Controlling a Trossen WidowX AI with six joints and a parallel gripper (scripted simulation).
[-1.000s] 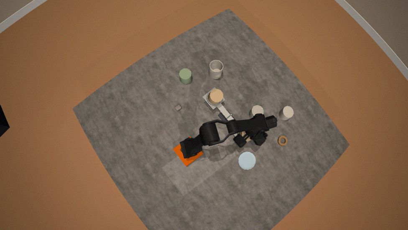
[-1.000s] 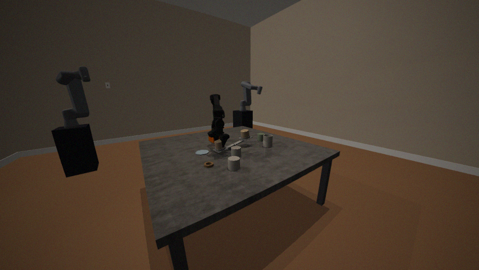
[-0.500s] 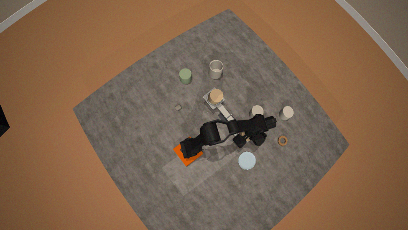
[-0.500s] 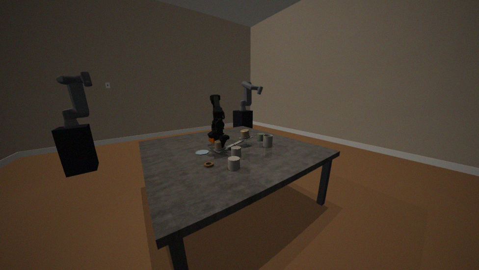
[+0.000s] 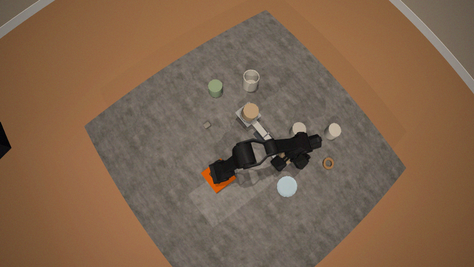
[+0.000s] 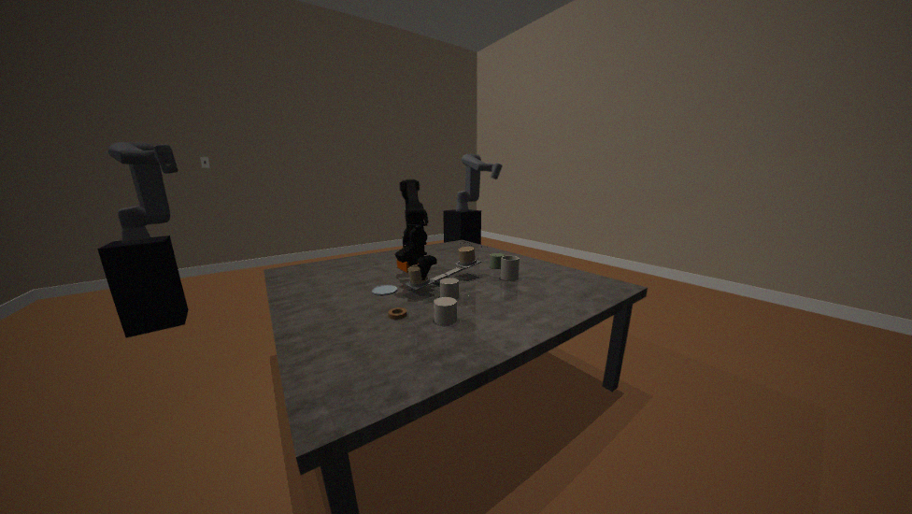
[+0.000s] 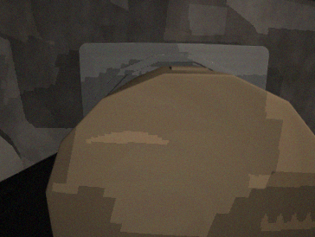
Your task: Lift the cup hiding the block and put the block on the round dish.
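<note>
Right now my gripper tip is 110 mm to the left of the pale blue round dish, 80 mm past it and 50 mm above it. Also, from my gripper tip: teal block 10 mm below; tan cup 270 mm to the left, 60 mm above, 10 mm ahead; small balance 130 mm to the left, 10 mm below, 10 mm ahead.
</note>
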